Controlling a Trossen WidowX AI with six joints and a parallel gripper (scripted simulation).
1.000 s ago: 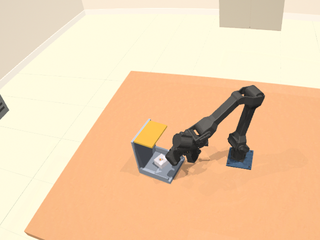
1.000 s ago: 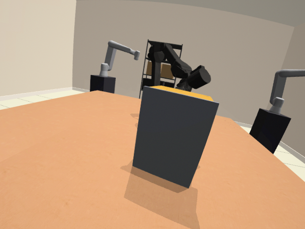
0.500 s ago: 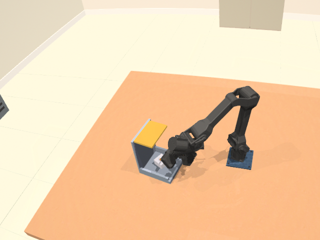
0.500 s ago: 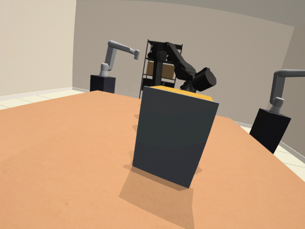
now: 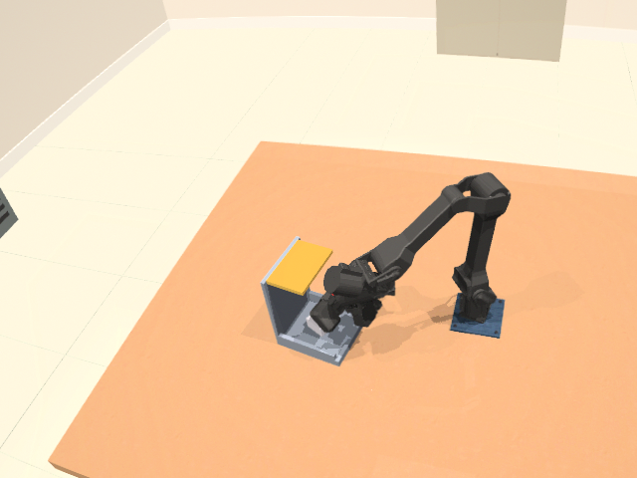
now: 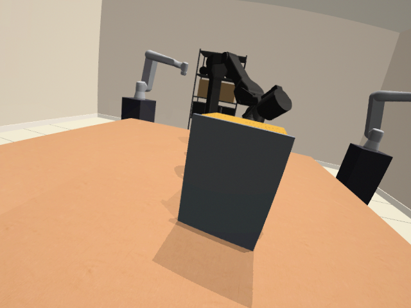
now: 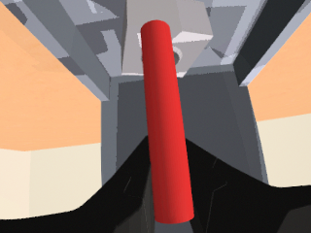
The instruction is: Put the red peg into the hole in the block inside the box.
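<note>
My gripper tip is 8 cm short of the dark back wall, 2 cm to the right of it and 2 cm below it. Round my gripper tip: red peg: 3 cm behind, 1 cm below; orange roof: 12 cm above, 3 cm ahead, 2 cm to the left.
</note>
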